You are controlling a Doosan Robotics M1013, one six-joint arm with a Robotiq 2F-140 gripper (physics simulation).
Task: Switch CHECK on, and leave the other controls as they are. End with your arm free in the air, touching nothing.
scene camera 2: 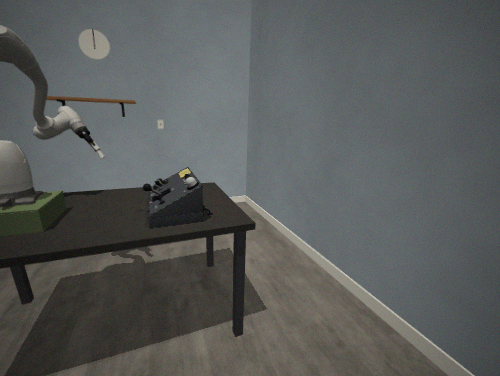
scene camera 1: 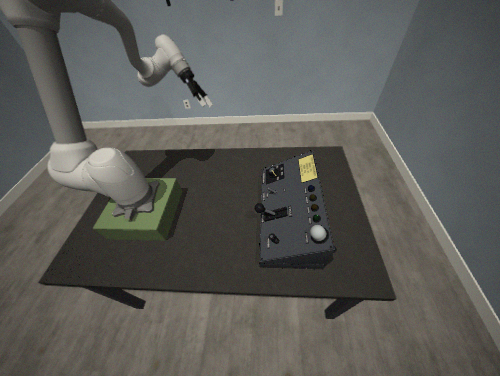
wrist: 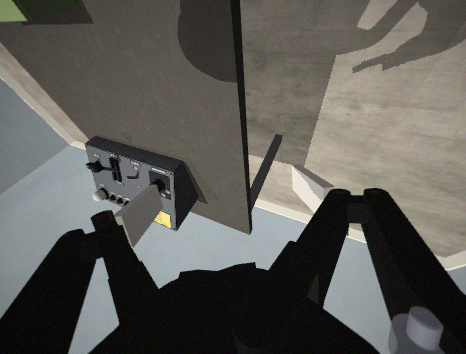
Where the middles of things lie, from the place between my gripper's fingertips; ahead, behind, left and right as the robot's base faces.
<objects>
Now: the dark grey sloped control panel [scene camera 1: 304, 240] 37 cm ahead of my hand, 66 cm to the right of it and 14 cm below it.
</objects>
